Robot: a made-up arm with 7 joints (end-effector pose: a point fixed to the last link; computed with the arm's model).
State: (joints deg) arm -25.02 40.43 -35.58 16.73 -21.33 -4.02 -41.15
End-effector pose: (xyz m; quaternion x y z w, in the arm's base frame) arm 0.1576 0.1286 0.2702 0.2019 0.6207 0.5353 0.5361
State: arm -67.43 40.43 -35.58 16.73 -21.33 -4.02 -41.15
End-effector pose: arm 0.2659 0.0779 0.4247 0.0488 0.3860 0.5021 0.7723
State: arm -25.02 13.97 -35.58 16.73 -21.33 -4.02 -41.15
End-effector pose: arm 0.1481 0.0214 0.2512 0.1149 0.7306 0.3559 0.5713
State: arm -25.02 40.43 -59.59 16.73 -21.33 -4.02 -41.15
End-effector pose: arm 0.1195 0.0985 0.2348 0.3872 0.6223 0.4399 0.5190
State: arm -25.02 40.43 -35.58 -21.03 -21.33 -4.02 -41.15
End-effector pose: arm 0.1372 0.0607 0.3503 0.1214 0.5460 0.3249 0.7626
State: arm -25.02 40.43 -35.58 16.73 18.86 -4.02 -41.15
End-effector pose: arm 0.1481 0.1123 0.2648 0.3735 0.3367 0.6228 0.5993
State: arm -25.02 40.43 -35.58 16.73 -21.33 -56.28 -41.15
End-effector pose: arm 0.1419 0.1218 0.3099 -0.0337 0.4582 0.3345 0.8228
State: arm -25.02 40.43 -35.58 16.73 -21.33 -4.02 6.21
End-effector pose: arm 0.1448 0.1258 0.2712 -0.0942 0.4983 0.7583 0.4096
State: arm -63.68 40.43 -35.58 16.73 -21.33 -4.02 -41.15
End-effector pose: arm 0.2615 0.0828 0.4083 0.0629 0.4094 0.5079 0.7553
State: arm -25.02 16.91 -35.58 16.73 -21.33 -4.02 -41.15
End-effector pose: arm 0.1496 0.0335 0.2509 0.1249 0.7202 0.3769 0.5689
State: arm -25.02 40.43 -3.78 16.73 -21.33 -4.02 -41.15
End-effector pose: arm 0.1744 0.1858 0.3222 -0.0557 0.5769 0.6251 0.5228
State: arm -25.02 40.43 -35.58 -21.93 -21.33 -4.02 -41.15
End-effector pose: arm 0.1361 0.0596 0.3523 0.1193 0.5435 0.3193 0.7671
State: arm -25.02 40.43 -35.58 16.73 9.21 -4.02 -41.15
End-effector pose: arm 0.1507 0.1156 0.2672 0.3358 0.4101 0.6085 0.5906
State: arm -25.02 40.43 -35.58 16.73 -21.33 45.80 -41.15
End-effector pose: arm 0.1418 0.1515 0.2395 0.3887 0.6577 0.6252 0.1597
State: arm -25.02 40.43 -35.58 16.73 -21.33 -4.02 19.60
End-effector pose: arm 0.1419 0.1234 0.2705 -0.1772 0.4472 0.7994 0.3601
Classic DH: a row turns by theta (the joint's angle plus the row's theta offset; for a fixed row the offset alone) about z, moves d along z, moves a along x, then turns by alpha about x. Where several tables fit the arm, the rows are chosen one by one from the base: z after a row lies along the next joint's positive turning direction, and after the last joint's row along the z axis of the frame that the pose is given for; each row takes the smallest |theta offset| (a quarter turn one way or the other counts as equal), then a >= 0, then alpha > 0; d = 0 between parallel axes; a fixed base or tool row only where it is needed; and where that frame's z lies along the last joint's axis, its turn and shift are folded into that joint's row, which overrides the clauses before.
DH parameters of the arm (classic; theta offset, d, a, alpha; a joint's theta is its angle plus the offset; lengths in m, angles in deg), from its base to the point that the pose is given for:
base (fixed): -4.07 0.464 -0.0028 -74.51
joint 1: -75.12 0.0509 -0.0104 -90
joint 2: 74 -0.0167 -0.002 90
joint 3: -90 -0.1723 0.0118 90
joint 4: -90 -0.005 0.0291 90
joint 5: 0 0.1175 -0.0137 -90
joint 6: -90 -0.004 0.0527 90
joint 7: 9.64 0.0081 -0.012 -85.97
tool (fixed): 122.7 0.0112 0 0

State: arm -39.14 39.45 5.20 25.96 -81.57 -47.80 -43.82
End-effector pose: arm 0.1826 0.2408 0.3531 -0.6548 0.4512 0.2327 0.5599
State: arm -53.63 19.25 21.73 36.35 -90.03 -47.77 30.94
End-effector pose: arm 0.2188 0.1679 0.3173 0.8186 -0.4957 -0.0035 0.2900
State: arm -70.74 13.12 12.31 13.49 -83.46 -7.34 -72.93
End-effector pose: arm 0.2895 0.0856 0.4457 -0.3334 0.4899 -0.2855 0.7532
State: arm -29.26 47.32 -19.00 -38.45 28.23 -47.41 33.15
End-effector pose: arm 0.0835 0.0619 0.3890 -0.5383 0.0628 0.1393 0.8288
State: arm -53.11 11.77 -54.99 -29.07 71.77 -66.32 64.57
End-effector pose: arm 0.0747 -0.0539 0.3398 -0.5701 0.1531 -0.3572 0.7238
